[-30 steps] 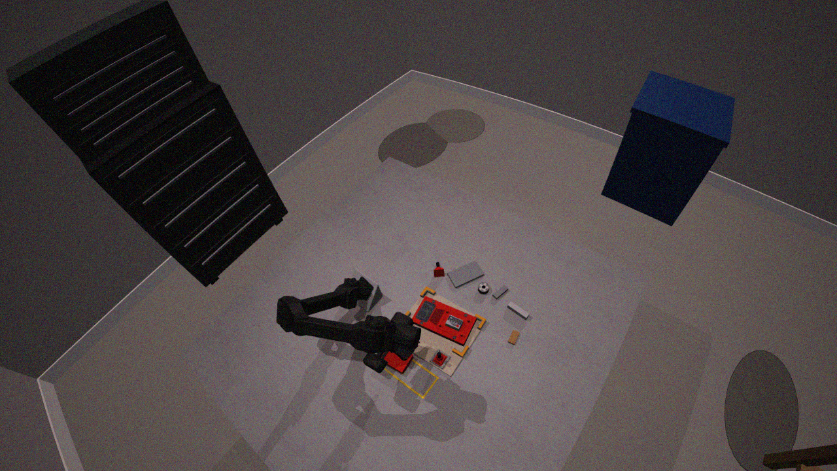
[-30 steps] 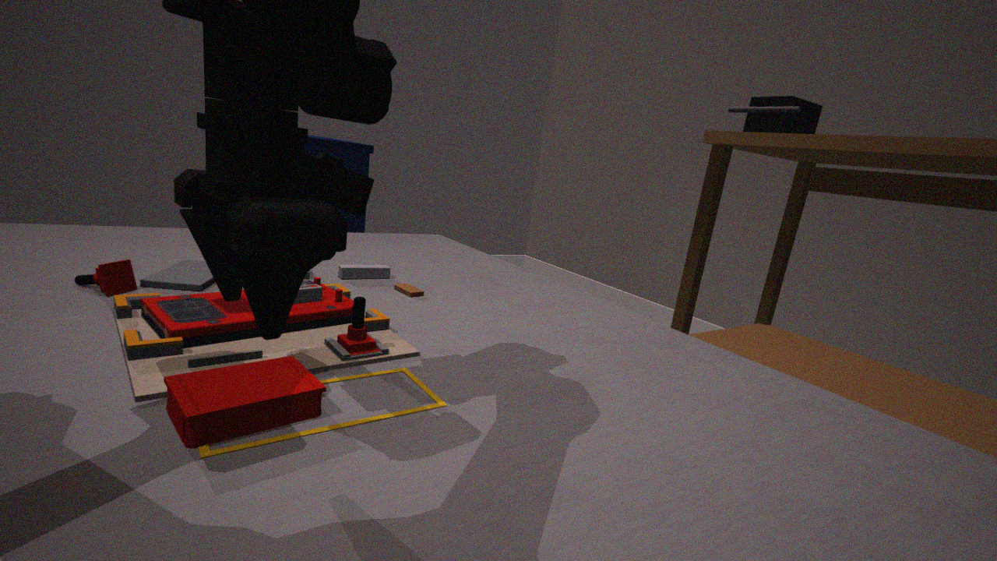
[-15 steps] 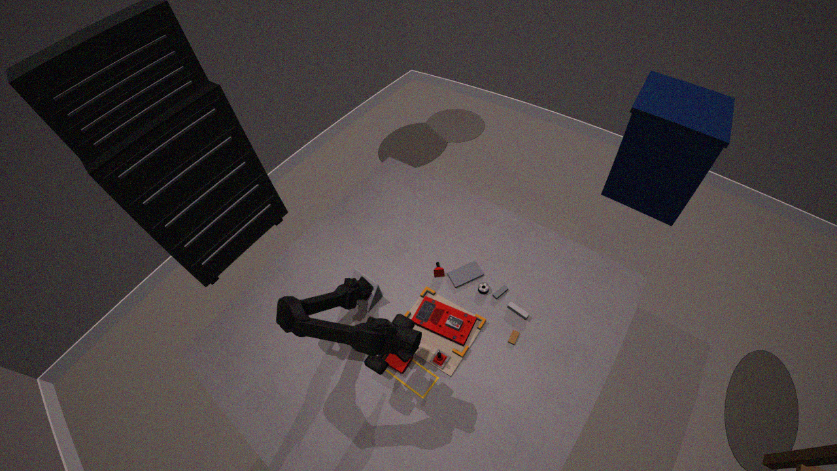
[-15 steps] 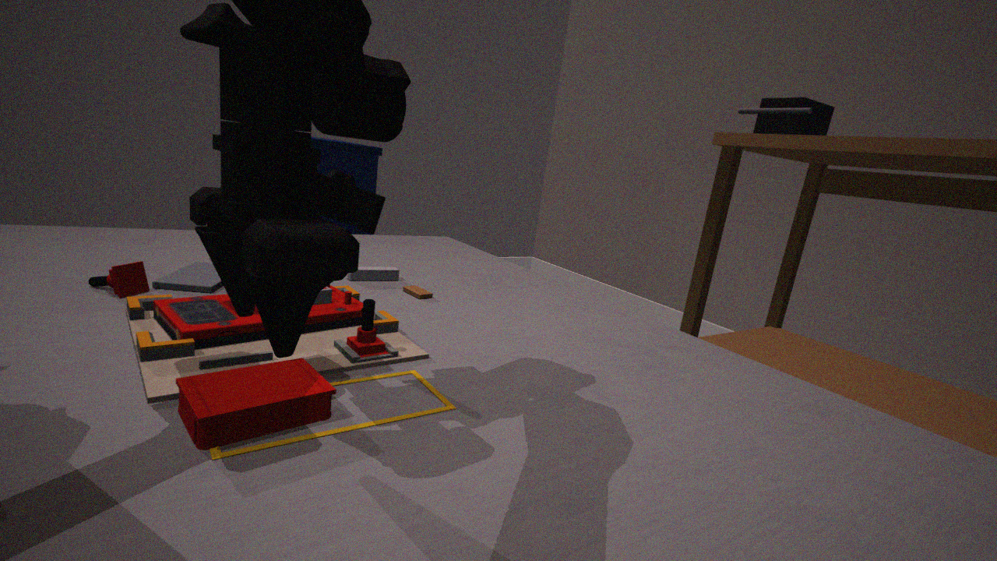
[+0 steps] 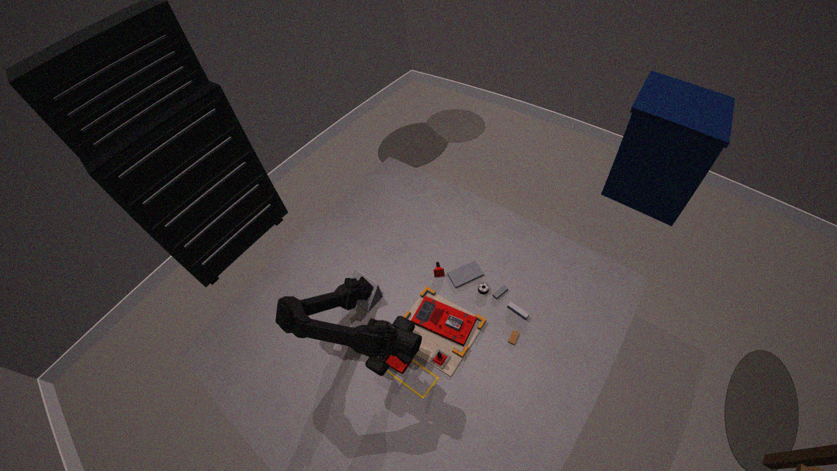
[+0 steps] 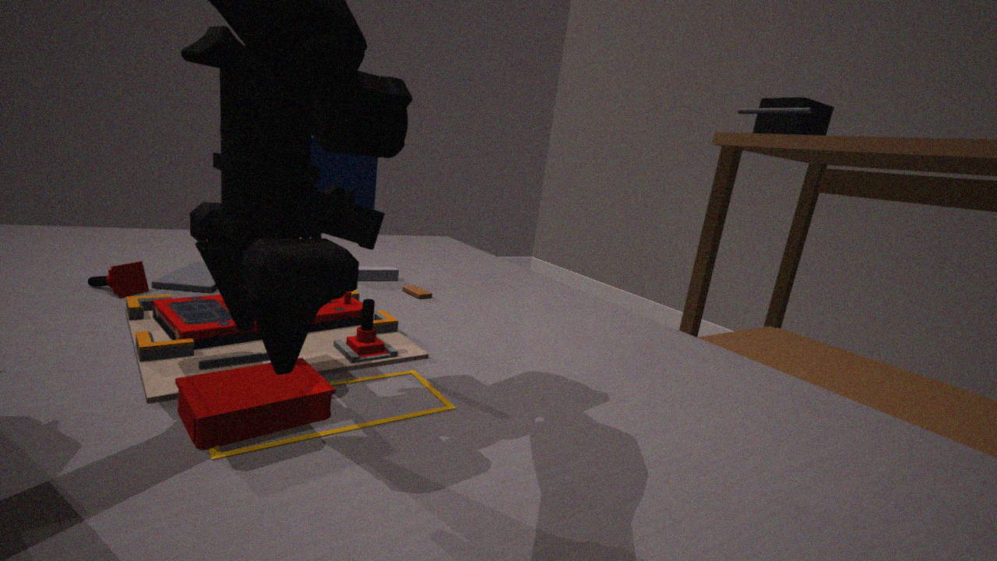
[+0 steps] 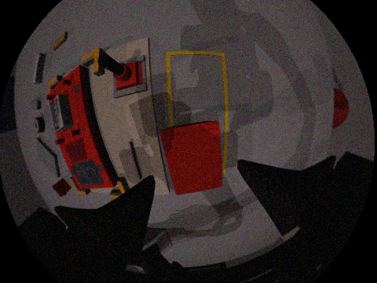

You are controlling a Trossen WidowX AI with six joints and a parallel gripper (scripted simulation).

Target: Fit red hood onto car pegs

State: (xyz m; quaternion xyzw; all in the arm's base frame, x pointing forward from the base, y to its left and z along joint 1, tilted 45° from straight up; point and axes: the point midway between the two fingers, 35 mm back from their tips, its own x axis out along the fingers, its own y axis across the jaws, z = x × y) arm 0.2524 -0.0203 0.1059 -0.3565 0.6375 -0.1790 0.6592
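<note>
Right now the red hood is 40 mm below my gripper tip. The rest, counted from my gripper tip: small wooden block: 310 mm to the left, 240 mm ahead, 50 mm below; pale baseplate: 180 mm to the left, 40 mm below, 30 mm ahead; grey engine block: 220 mm to the left, 60 mm ahead, 30 mm below.
</note>
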